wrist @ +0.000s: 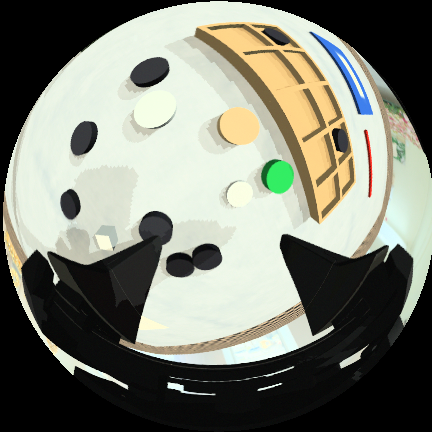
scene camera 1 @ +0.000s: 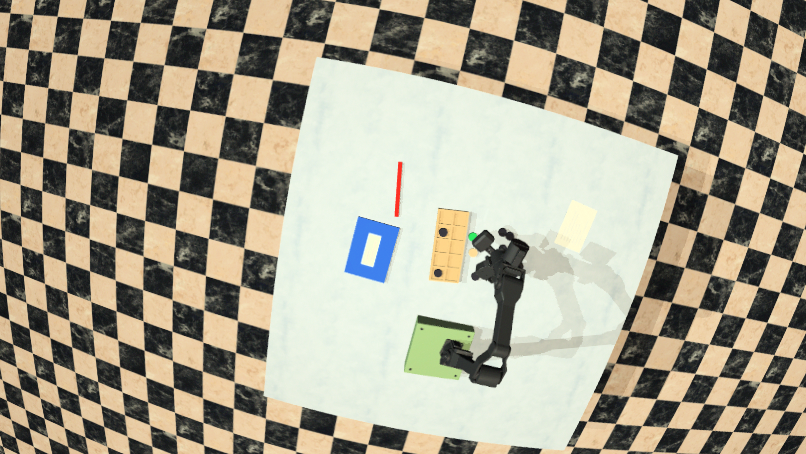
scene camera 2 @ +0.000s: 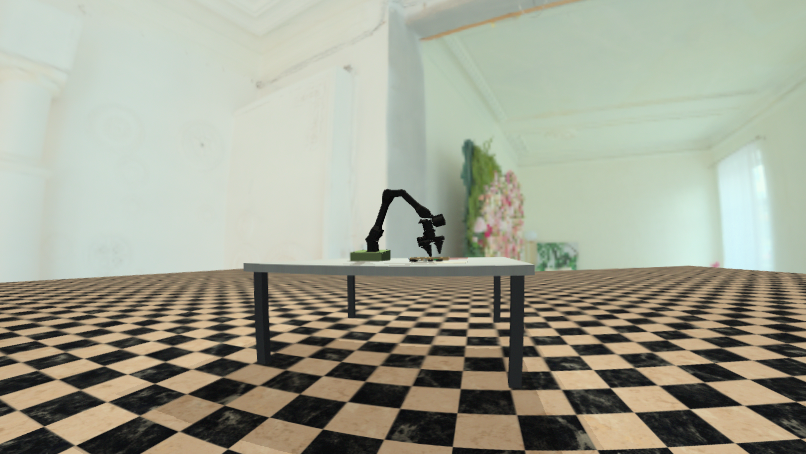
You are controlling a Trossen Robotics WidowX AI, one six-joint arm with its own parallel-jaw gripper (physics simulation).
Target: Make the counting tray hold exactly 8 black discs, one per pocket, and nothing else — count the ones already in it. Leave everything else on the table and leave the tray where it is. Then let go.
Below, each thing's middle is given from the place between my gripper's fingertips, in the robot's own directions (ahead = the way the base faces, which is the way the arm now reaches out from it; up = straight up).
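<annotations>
The green disc (wrist: 276, 175) is 2 cm behind my hand, 6 cm to the left of it and 3 cm below it. From my hand, the tan disc (wrist: 237, 125) is 3 cm below, 4 cm to the left and 7 cm behind. The tan counting tray (scene camera 1: 447, 254) is 13 cm to the left of my hand, 8 cm behind it and 2 cm below it.
</annotations>
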